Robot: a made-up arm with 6 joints.
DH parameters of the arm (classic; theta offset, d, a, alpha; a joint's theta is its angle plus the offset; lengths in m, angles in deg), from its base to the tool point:
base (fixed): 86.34 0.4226 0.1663 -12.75
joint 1: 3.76 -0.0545 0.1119 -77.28
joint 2: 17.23 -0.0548 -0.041 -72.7
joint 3: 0 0.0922 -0.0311 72.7
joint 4: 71.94 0.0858 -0.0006 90
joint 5: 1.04 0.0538 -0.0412 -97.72
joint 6: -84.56 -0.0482 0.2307 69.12
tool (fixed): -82.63 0.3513 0 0
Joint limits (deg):
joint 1: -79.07..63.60
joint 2: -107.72..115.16
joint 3: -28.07..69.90
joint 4: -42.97..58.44
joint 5: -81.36..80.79
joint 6: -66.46..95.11
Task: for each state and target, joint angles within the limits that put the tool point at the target. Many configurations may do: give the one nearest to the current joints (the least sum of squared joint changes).
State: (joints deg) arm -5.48 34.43 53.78 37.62 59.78 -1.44
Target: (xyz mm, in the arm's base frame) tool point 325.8 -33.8 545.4
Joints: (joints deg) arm -28.16 48.68 69.90 43.80 80.79 -16.55
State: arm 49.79 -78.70 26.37 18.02 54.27 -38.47
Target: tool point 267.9 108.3 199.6
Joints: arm 38.74 -84.55 26.94 -2.20 56.16 -56.37
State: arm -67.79 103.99 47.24 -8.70 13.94 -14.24
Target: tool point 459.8 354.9 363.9
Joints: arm -66.59 94.07 47.25 -9.34 26.13 -26.79
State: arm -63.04 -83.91 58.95 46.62 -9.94 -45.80
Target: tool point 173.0 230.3 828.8
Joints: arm -59.77 -83.05 55.12 49.33 -32.94 -36.32
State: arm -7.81 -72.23 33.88 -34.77 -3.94 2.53
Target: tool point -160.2 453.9 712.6
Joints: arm -0.24 -42.24 38.35 -20.95 -32.40 4.37
